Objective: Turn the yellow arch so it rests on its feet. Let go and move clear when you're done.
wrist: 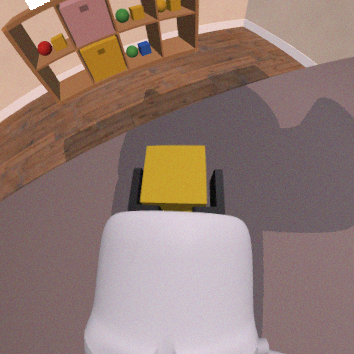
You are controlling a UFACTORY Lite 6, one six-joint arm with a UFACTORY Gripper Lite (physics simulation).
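Note:
The yellow arch (174, 172) shows in the wrist view as a flat, nearly square yellow face, with a small strip of a second face at its near edge. It is near the middle of the view, just beyond the white gripper body. Its opening and feet do not show, and its underside is hidden. My gripper (177, 186) is open, with one dark finger on each side of the arch and a visible gap between the arch and each finger. The near end of the arch is partly hidden by the gripper body.
The grey-mauve table top (55, 240) carries broad dark shadows around the arch and to the right. Its curved far edge runs across the view. Beyond it are a wooden floor (165, 107) and a wooden shelf unit (97, 36) with toys and bins.

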